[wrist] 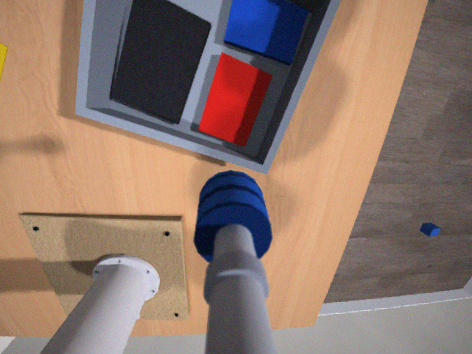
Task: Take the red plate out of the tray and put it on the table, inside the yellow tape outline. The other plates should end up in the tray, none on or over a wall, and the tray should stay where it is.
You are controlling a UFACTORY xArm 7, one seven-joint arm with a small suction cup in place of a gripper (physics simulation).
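Places are measured from the arm's base along level axes (x ahead, y left, z up), in centimetres.
Pixels of known places: hand, tool point: (pixel 231 200); arm's base, link origin: (pixel 128 277).
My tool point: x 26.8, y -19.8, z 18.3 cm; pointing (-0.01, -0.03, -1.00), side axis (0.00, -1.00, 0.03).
Observation:
Ahead of a thing's pixels: the offset from my tool point to its top centre. "pt": to the spot under its first point.
The red plate {dx +5.1, dy -1.5, dz -18.4 cm} (pixel 232 97) lies flat in the grey tray {pt dx +7.0, dy -9.1, dz -14.8 cm} (pixel 299 85), near the corner closest to my suction cup. A larger black plate {dx +10.1, dy +8.1, dz -18.5 cm} (pixel 160 60) lies to its left and a blue plate {dx +14.4, dy -5.6, dz -18.4 cm} (pixel 264 30) lies above it in the view, both in the tray. My suction cup (pixel 231 187), blue and ribbed, is in front of the tray's near wall in the wrist view; no plate shows on it and it is open. Its underside is hidden. A small piece of the yellow tape outline {pt dx +10.8, dy +28.8, dz -19.7 cm} (pixel 2 60) shows at the left edge; the rest is out of view.
A tan mounting board (pixel 55 260) with a white round arm base (pixel 122 265) is at the lower left. The table's right edge runs diagonally past the tray, with a dark wood floor (pixel 400 190) beyond. A small blue object (pixel 429 229) lies on that floor.

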